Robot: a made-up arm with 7 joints.
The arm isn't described. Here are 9 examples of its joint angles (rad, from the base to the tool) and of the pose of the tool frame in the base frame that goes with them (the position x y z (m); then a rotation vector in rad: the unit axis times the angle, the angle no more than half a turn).
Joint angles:
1: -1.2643 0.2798 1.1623 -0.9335 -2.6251 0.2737 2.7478
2: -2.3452 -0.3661 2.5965 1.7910 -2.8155 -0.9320 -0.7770
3: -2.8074 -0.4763 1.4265 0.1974 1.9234 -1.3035 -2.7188
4: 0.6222 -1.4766 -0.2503 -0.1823 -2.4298 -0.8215 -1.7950
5: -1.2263 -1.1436 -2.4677 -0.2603 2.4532 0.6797 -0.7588
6: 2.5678 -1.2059 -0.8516 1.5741 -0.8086 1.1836 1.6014
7: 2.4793 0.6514 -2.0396 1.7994 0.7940 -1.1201 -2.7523
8: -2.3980 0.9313 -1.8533 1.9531 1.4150 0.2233 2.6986
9: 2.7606 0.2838 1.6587 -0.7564 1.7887 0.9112 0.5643
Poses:
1: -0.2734 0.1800 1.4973 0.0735 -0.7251 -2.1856
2: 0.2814 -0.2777 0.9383 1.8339 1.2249 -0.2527
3: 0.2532 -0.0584 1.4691 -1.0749 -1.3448 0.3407
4: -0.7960 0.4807 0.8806 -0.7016 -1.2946 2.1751
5: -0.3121 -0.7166 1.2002 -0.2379 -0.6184 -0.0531
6: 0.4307 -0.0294 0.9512 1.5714 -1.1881 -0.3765
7: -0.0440 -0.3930 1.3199 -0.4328 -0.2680 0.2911
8: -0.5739 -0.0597 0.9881 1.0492 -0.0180 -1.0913
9: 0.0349 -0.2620 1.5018 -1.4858 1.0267 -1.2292
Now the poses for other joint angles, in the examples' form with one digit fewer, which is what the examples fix.
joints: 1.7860 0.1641 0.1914 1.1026 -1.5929 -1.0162 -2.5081
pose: -0.309 -0.290 1.309 0.067 -1.562 -1.175
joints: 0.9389 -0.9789 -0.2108 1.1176 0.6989 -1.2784 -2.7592
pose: -0.308 0.535 1.266 -1.930 -0.814 -0.296
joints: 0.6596 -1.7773 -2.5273 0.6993 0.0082 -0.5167 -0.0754
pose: -0.582 0.674 0.368 -1.698 -2.149 -0.272
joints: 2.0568 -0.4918 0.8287 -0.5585 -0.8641 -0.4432 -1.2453
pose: 0.338 0.509 1.355 2.101 0.524 1.850
